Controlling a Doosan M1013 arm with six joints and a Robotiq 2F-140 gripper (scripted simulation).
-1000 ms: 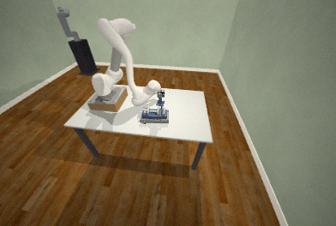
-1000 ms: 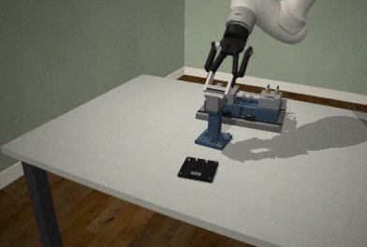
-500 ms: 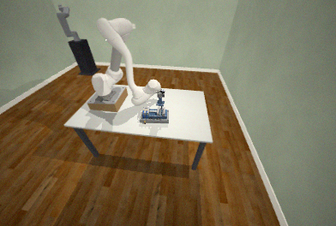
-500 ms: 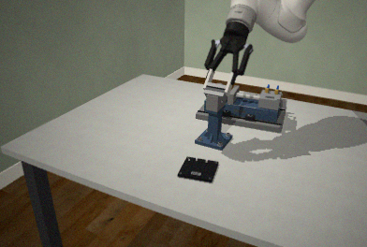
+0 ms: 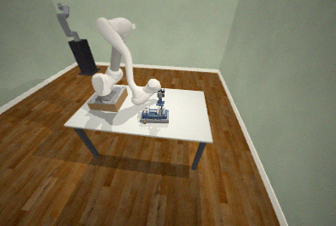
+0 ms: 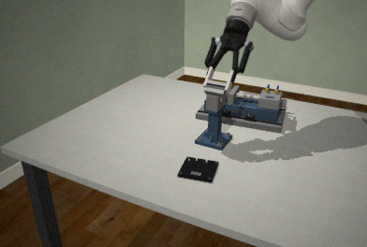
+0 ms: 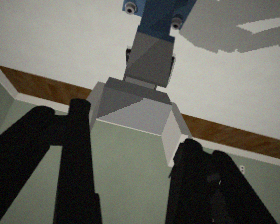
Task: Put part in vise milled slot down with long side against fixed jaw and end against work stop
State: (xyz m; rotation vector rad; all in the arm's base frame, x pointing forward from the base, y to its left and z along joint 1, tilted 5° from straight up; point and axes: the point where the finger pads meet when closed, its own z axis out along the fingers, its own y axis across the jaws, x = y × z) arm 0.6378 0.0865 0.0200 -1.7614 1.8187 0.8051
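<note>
Right now the blue v-block stand is 20 mm to the left of my hand and 130 mm below it. From my hand the other things lie so: part: 20 mm to the left, 20 mm below; then work stop: 40 mm ahead, 150 mm to the right, 100 mm below; then blue foot: 20 mm to the left, 190 mm below.
</note>
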